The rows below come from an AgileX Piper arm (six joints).
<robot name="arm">
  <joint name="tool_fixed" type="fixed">
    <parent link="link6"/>
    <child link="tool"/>
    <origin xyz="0 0 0" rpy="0 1.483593 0"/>
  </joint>
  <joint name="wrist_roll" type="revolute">
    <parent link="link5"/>
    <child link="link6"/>
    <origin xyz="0.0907 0 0.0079" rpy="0 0 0"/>
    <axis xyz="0.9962 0 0.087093"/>
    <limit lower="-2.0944" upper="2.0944"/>
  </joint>
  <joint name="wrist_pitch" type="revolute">
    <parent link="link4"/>
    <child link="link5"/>
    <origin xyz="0 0 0" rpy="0 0 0"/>
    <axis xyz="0 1 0"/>
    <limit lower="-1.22" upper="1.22"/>
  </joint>
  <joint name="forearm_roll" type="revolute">
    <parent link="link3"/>
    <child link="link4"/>
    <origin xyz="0.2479 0 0.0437" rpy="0 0 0"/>
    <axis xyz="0.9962 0 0.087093"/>
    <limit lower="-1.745" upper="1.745"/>
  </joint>
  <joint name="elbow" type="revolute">
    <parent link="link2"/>
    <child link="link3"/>
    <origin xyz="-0.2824 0 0.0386" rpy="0 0 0"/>
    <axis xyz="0 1 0"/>
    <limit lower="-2.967" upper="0"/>
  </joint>
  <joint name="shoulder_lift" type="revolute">
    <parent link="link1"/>
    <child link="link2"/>
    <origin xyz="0 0 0" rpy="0 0 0"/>
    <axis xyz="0 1 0"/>
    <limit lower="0" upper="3.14"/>
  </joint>
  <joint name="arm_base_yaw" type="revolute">
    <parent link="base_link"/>
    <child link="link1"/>
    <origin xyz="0 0 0.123" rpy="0 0 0"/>
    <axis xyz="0 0 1"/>
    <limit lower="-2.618" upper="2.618"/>
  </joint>
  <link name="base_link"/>
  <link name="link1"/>
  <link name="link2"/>
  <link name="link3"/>
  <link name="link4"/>
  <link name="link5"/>
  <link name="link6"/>
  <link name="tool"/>
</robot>
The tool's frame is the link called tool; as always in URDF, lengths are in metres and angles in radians.
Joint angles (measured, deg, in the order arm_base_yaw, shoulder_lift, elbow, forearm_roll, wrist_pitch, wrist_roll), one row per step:
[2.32, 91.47, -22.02, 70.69, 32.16, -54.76]
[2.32, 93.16, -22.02, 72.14, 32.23, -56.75]
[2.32, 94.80, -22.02, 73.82, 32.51, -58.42]
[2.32, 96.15, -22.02, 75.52, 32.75, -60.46]
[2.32, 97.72, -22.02, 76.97, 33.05, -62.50]
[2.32, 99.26, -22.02, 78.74, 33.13, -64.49]
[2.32, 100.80, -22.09, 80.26, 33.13, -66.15]
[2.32, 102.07, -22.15, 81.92, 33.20, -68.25]
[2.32, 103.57, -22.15, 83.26, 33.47, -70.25]
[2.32, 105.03, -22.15, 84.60, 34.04, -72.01]
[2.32, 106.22, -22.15, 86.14, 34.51, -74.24]
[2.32, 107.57, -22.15, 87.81, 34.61, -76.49]
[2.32, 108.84, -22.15, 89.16, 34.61, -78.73]
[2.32, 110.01, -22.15, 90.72, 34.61, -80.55]
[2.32, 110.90, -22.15, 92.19, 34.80, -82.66]
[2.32, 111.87, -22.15, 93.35, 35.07, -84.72]
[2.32, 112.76, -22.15, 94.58, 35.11, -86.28]
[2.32, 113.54, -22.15, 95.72, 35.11, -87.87]
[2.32, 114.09, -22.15, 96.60, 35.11, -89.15]
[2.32, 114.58, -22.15, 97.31, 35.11, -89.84]
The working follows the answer.
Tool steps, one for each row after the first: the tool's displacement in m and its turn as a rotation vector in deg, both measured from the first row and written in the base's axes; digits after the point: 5 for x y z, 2 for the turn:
[0.00056, 0.00050, -0.00516, 0.24, 0.72, 0.38]
[0.00103, 0.00130, -0.00998, 0.80, 1.61, 0.34]
[0.00160, 0.00202, -0.01388, 1.26, 1.98, 0.55]
[0.00176, 0.00271, -0.01857, 1.67, 2.56, 0.99]
[0.00224, 0.00316, -0.02327, 1.97, 3.07, 0.99]
[0.00284, 0.00343, -0.02800, 2.15, 3.65, 0.91]
[0.00357, 0.00377, -0.03180, 2.36, 3.75, 1.08]
[0.00337, 0.00427, -0.03643, 2.64, 4.21, 1.50]
[0.00300, 0.00513, -0.04069, 3.24, 4.78, 1.78]
[0.00306, 0.00586, -0.04408, 3.73, 4.78, 2.21]
[0.00314, 0.00607, -0.04834, 3.85, 4.87, 2.42]
[0.00296, 0.00610, -0.05249, 3.78, 4.89, 2.91]
[0.00300, 0.00610, -0.05630, 3.79, 5.02, 2.85]
[0.00322, 0.00632, -0.05901, 3.91, 4.72, 3.14]
[0.00302, 0.00662, -0.06198, 4.05, 4.52, 3.70]
[0.00297, 0.00659, -0.06489, 4.02, 4.51, 3.75]
[0.00295, 0.00649, -0.06748, 3.93, 4.38, 3.90]
[0.00298, 0.00641, -0.06931, 3.83, 4.21, 4.07]
[0.00292, 0.00633, -0.07096, 3.80, 4.30, 3.92]

Tool pose at each row, in the base's axes (x y z in m, rotation vector in deg; rounded; the steps above come from the unrounded poses):
[0.19052, 0.05351, 0.11109, 9.60, 163.97, 46.45]
[0.19108, 0.05402, 0.10593, 9.41, 164.67, 46.97]
[0.19156, 0.05482, 0.10111, 9.94, 165.28, 47.91]
[0.19212, 0.05553, 0.09722, 9.87, 165.52, 48.68]
[0.19229, 0.05623, 0.09252, 9.56, 166.05, 49.44]
[0.19277, 0.05667, 0.08782, 9.83, 166.40, 49.97]
[0.19337, 0.05694, 0.08309, 10.23, 166.85, 50.31]
[0.19409, 0.05729, 0.07929, 10.06, 166.91, 50.66]
[0.19389, 0.05778, 0.07466, 9.70, 167.36, 51.24]
[0.19353, 0.05864, 0.07040, 9.64, 167.73, 52.27]
[0.19358, 0.05937, 0.06701, 9.07, 167.67, 53.06]
[0.19366, 0.05959, 0.06275, 8.81, 167.77, 53.30]
[0.19348, 0.05961, 0.05860, 8.10, 167.95, 53.30]
[0.19353, 0.05961, 0.05479, 8.25, 168.06, 53.32]
[0.19374, 0.05984, 0.05208, 7.69, 167.81, 53.51]
[0.19355, 0.06013, 0.04911, 6.80, 167.73, 53.78]
[0.19350, 0.06010, 0.04620, 6.73, 167.75, 53.75]
[0.19347, 0.06001, 0.04361, 6.43, 167.71, 53.61]
[0.19350, 0.05992, 0.04178, 6.10, 167.63, 53.47]
[0.19345, 0.05984, 0.04014, 6.36, 167.69, 53.41]

